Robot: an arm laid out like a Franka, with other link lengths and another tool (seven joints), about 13 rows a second.
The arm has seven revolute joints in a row. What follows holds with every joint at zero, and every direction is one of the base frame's. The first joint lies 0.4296 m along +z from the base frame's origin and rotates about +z. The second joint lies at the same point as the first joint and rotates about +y. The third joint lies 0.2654 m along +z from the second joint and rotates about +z. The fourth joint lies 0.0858 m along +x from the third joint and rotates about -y. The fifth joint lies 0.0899 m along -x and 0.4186 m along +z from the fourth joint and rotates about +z. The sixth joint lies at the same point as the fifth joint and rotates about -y. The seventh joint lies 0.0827 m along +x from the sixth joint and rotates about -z. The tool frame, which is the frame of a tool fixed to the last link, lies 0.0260 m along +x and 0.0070 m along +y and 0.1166 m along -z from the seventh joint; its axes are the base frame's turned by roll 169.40, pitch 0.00 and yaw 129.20 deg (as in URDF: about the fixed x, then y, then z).
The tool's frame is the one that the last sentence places.
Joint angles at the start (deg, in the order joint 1, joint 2, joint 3, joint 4, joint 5, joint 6, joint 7):
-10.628 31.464 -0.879 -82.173 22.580 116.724 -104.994
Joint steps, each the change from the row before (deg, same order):
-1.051 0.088 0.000 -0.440 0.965 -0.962 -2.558
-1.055 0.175 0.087 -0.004 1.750 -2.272 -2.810
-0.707 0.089 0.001 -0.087 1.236 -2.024 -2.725
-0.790 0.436 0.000 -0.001 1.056 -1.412 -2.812
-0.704 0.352 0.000 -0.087 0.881 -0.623 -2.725
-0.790 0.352 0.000 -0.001 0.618 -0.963 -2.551
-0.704 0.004 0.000 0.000 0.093 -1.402 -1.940
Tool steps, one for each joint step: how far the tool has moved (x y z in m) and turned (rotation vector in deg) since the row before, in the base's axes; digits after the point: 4 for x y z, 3 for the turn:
-0.0055 -0.0108 -0.0055 0.946 0.345 1.287
-0.0060 -0.0077 -0.0033 2.135 0.754 1.751
-0.0057 -0.0049 -0.0029 1.654 0.538 2.075
-0.0048 -0.0068 -0.0058 1.385 0.176 1.895
-0.0036 -0.0069 -0.0049 0.958 -0.468 1.631
-0.0044 -0.0077 -0.0046 0.898 -0.202 1.629
-0.0050 -0.0065 -0.0010 0.625 0.174 1.579

